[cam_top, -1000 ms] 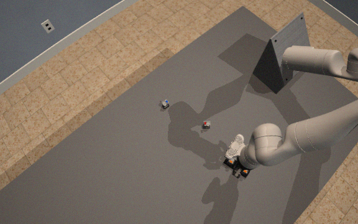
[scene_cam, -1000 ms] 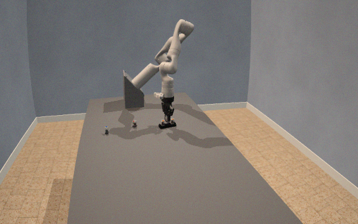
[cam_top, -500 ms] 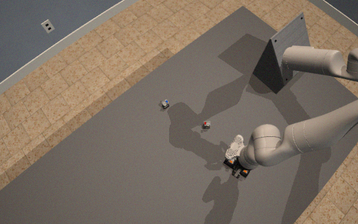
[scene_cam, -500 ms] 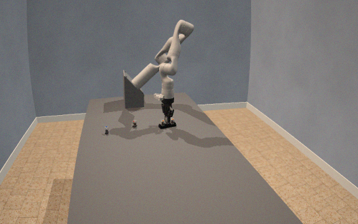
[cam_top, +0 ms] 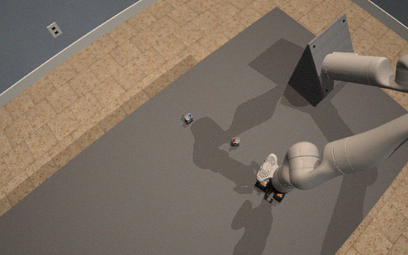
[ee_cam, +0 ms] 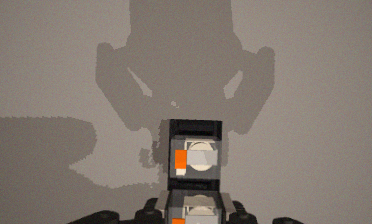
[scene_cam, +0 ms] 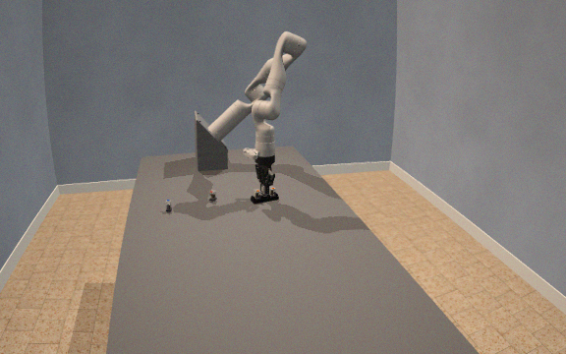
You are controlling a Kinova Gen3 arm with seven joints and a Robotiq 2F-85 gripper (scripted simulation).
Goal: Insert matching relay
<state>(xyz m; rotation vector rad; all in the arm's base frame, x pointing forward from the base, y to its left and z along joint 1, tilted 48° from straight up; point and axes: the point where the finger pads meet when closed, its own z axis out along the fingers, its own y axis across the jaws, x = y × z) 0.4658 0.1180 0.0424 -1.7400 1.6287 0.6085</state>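
Right now my hand is 40 mm above the black rack.
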